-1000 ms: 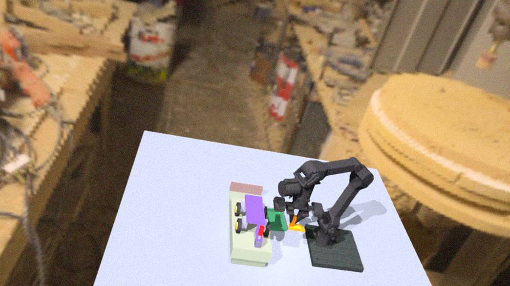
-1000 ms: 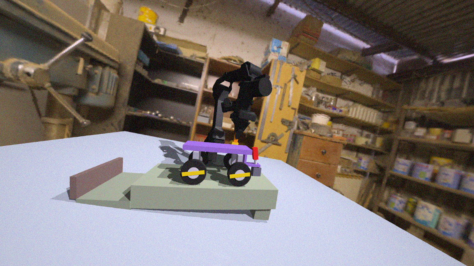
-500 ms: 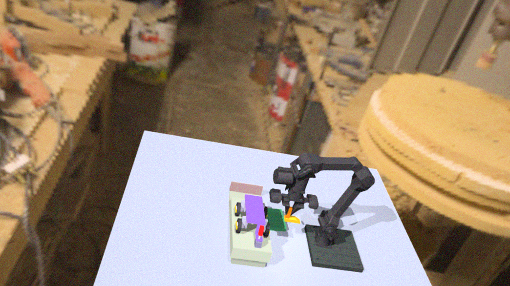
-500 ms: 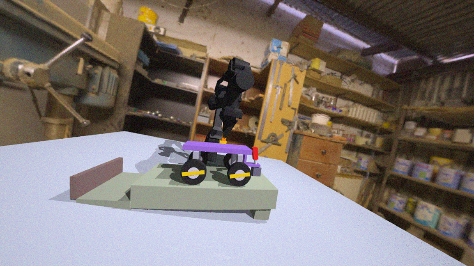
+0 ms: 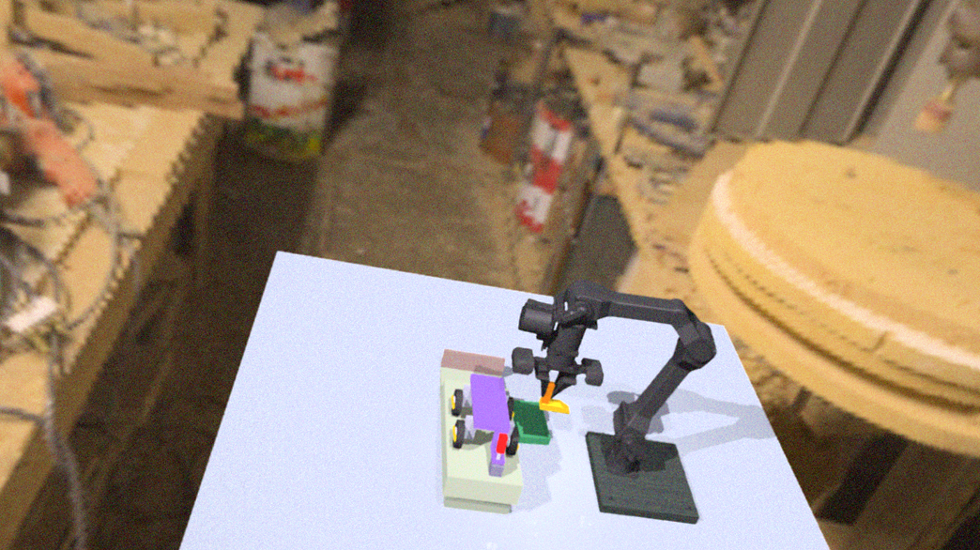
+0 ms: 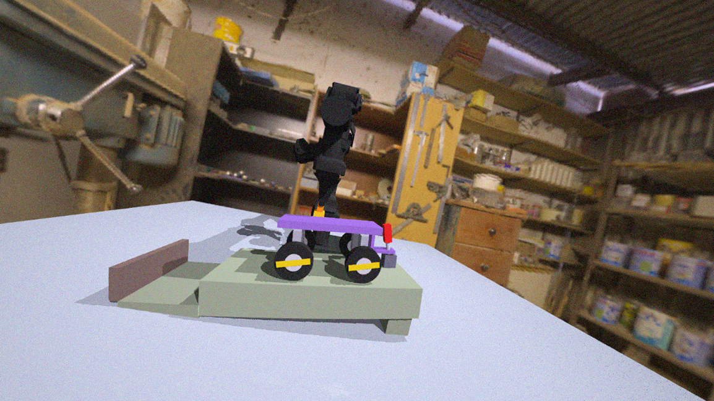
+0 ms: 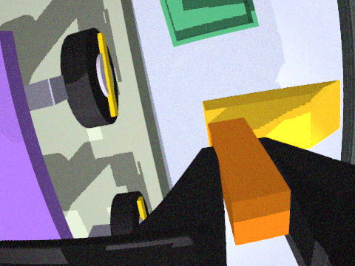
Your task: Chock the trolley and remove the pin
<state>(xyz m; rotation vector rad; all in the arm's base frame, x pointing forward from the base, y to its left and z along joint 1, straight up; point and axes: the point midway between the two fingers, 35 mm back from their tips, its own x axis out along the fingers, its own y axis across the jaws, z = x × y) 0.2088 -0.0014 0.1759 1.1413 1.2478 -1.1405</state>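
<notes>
Right now the red-headed stop pin is 150 mm to the left of my gripper tip, 80 mm ahead of it and 40 mm below it. From my gripper tip the other things lie so: yellow chock 20 mm behind, 10 mm below; then purple trolley 120 mm ahead, 50 mm below, 40 mm to the left; then grey-green ramp 120 mm below, 120 mm ahead, 30 mm to the left.
</notes>
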